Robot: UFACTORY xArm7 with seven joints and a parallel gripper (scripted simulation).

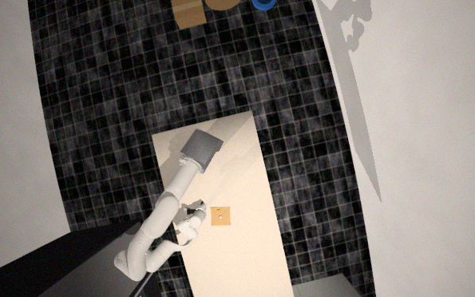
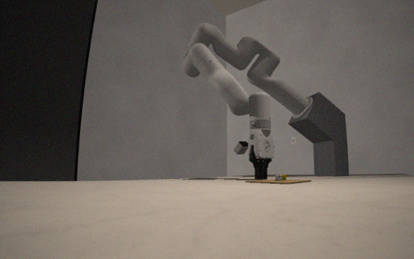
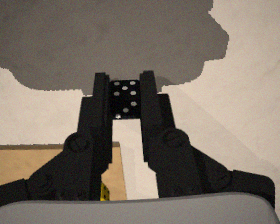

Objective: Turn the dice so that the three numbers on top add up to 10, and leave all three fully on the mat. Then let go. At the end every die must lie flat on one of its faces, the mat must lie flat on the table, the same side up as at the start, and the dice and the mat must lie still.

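My gripper is now 130 mm short of the pale die, 60 mm to the right of it and 10 mm above it. Round my hand: tan mat (130 mm ahead, 60 mm to the left, 20 mm below); yellow die (80 mm ahead, 70 mm to the left, 10 mm below); black die (10 mm below).
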